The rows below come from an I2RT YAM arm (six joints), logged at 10 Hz.
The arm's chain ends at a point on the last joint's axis. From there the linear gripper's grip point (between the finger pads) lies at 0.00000 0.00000 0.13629 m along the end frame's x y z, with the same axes.
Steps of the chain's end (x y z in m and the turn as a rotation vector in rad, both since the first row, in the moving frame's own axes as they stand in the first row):
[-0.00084 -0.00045 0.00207 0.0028 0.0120 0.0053]
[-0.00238 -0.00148 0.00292 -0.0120 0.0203 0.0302]
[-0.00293 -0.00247 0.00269 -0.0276 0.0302 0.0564]
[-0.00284 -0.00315 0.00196 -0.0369 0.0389 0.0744]
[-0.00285 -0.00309 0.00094 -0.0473 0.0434 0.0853]
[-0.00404 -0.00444 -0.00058 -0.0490 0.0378 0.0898]
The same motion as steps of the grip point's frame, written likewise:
[0.00080 -0.00083 0.00206 0.0028 0.0120 0.0053]
[0.00036 0.00020 0.00288 -0.0120 0.0203 0.0302]
[0.00108 0.00140 0.00258 -0.0276 0.0302 0.0564]
[0.00227 0.00207 0.00176 -0.0369 0.0389 0.0744]
[0.00278 0.00360 0.00066 -0.0473 0.0434 0.0853]
[0.00080 0.00246 -0.00084 -0.0490 0.0378 0.0898]

